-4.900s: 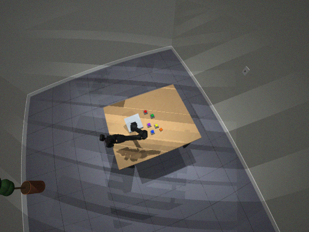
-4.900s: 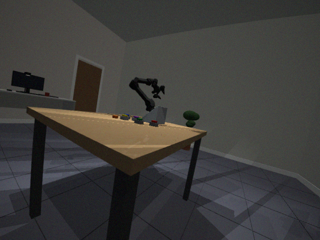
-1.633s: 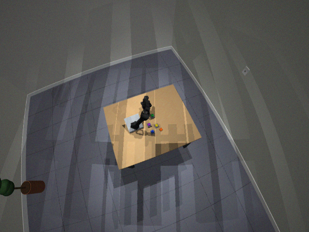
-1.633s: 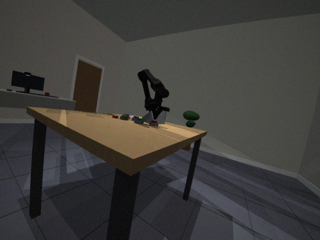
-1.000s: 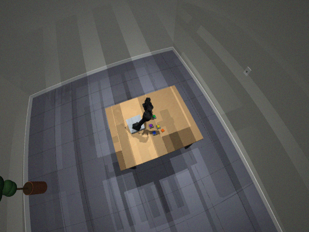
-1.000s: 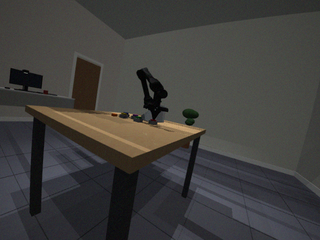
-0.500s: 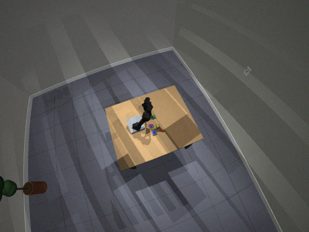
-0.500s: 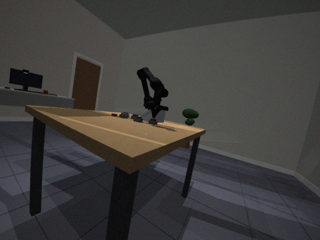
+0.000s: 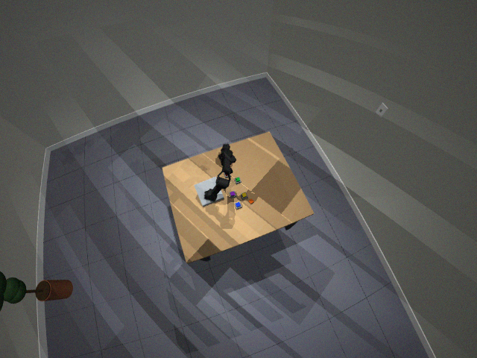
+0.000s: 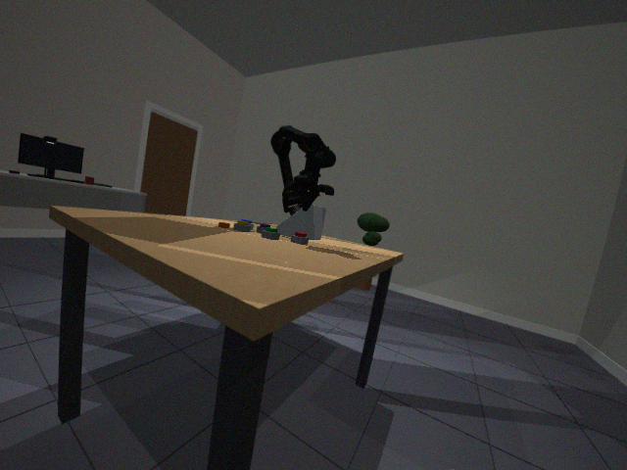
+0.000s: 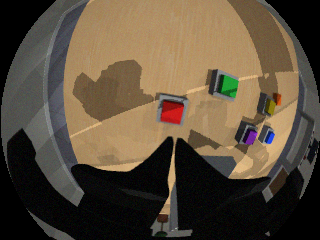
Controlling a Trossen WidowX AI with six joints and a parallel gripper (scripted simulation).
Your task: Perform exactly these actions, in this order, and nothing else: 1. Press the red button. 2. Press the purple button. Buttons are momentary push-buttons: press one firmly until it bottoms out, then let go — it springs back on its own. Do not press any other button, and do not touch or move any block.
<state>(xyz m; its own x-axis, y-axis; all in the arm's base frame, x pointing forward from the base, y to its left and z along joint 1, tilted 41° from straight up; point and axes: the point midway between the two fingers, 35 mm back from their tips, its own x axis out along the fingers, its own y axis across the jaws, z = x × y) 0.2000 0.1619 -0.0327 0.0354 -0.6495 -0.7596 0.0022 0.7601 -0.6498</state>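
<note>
The purple button is 2 cm behind my gripper tip, 19 cm to the right of it and 9 cm below it. Round my gripper tip: red button (9 cm below); then green button (6 cm ahead, 9 cm to the right, 9 cm below); then yellow button (6 cm ahead, 24 cm to the right, 9 cm below).
</note>
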